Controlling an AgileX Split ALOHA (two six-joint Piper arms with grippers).
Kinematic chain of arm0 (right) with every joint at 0, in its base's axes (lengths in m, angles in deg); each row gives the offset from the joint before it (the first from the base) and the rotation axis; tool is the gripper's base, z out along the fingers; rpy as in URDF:
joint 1: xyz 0 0 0.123 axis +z
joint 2: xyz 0 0 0 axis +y
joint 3: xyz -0.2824 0 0.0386 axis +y
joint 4: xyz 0.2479 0 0.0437 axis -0.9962 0 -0.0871
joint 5: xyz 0 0 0 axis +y
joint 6: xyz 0.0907 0 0.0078 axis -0.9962 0 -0.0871
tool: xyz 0 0 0 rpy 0 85 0
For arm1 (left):
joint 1: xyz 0 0 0.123 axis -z
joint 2: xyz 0 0 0 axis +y
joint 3: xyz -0.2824 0 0.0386 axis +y
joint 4: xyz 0.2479 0 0.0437 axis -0.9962 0 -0.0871
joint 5: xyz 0 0 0 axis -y
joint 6: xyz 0.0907 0 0.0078 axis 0.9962 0 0.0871
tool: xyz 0 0 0 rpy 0 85 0
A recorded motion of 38 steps. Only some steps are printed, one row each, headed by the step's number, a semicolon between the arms.
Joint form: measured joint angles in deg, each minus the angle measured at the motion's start. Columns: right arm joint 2, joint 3, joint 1, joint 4, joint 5, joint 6; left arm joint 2, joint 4, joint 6, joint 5, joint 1, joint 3.
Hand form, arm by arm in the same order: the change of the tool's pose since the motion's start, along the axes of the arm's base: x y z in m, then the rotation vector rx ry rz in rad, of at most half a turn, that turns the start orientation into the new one. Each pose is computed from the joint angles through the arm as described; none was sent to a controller.
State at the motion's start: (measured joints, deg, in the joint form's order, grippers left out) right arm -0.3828 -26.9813 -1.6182 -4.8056 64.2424 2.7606; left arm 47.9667 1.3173 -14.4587 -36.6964 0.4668 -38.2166
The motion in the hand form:
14: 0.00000 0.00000 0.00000 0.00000 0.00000 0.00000; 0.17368 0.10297 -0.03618 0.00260 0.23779 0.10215
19: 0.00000 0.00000 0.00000 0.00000 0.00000 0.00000; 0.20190 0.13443 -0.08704 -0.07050 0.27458 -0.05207
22: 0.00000 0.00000 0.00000 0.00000 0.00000 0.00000; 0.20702 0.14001 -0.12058 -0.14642 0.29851 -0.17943
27: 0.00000 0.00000 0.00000 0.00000 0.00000 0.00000; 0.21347 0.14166 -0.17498 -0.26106 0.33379 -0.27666
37: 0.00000 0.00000 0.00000 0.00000 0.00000 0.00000; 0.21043 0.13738 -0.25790 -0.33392 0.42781 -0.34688
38: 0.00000 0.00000 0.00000 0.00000 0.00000 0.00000; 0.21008 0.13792 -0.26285 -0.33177 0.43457 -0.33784
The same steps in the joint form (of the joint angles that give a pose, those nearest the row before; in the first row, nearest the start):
14: 0.00 0.00 0.00 0.00 0.00 0.00; 45.17 11.97 21.24 0.09 -19.30 -29.95
19: 0.00 0.00 0.00 0.00 0.00 0.00; 57.12 29.72 45.63 -1.66 -24.87 -34.16
22: 0.00 0.00 0.00 0.00 0.00 0.00; 62.89 39.51 59.50 -5.73 -26.93 -34.50
27: 0.00 0.00 0.00 0.00 0.00 0.00; 71.87 48.32 70.85 -9.00 -28.10 -34.87
37: 0.00 0.00 0.00 0.00 0.00 0.00; 84.29 52.61 80.16 -8.29 -28.10 -34.94
38: 0.00 0.00 0.00 0.00 0.00 0.00; 84.96 52.67 80.16 -7.55 -28.10 -34.94

